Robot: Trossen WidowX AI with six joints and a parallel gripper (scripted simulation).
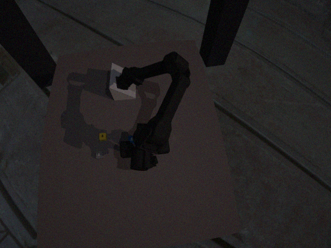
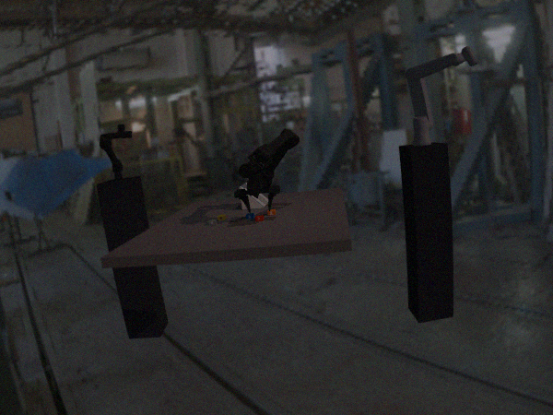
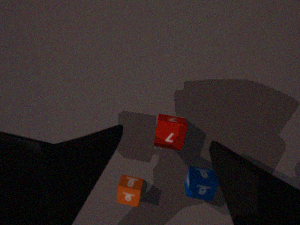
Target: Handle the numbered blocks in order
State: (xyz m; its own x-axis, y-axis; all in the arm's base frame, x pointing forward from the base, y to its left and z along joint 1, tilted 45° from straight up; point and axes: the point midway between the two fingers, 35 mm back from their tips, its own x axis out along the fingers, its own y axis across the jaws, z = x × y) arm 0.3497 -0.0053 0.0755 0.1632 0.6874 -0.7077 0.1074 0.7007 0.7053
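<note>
Now: the red block 1 cm behind my gripper tip, 1 cm to the right of it and 3 cm below it. Round my gripper tip: orange block (11 cm behind, 4 cm to the left, 3 cm below); then blue block (8 cm behind, 5 cm to the right, 3 cm below); then grey block (4 cm behind, 21 cm to the right, 3 cm below).
</note>
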